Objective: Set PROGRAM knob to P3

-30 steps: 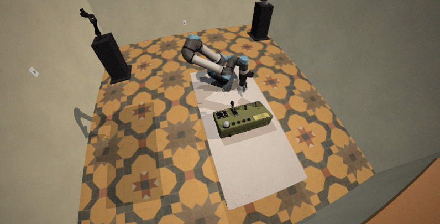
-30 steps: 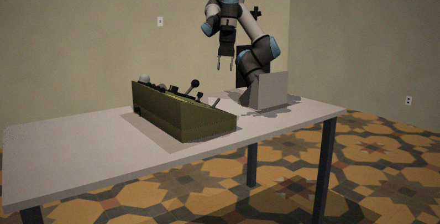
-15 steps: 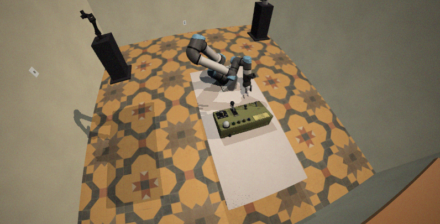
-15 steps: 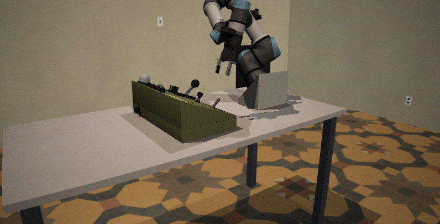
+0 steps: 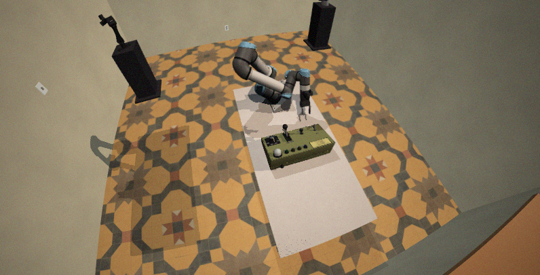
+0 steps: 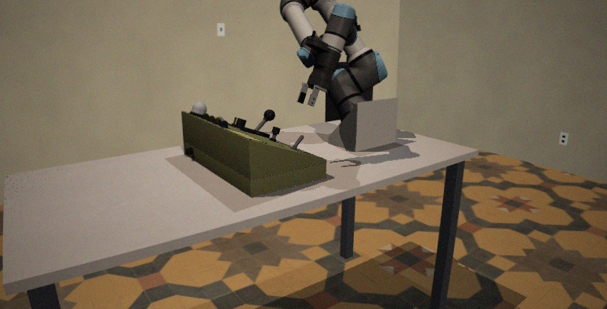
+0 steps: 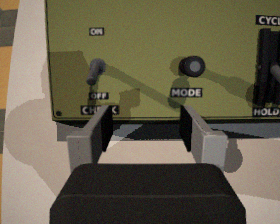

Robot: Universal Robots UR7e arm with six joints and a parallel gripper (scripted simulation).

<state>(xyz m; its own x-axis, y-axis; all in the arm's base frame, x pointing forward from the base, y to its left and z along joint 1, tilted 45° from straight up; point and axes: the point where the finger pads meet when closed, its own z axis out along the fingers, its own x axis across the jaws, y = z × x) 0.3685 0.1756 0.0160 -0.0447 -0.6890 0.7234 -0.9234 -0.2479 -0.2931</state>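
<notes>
Right now my hand is 180 mm to the left of the ball-topped lever, 100 mm above it and 50 mm short of it. From my hand the other things lie so: black mode knob (110 mm below, 80 mm ahead, 60 mm to the right); thin lever (120 mm below, 80 mm ahead, 60 mm to the left); olive console (140 mm below, 120 mm to the right, 110 mm ahead).
</notes>
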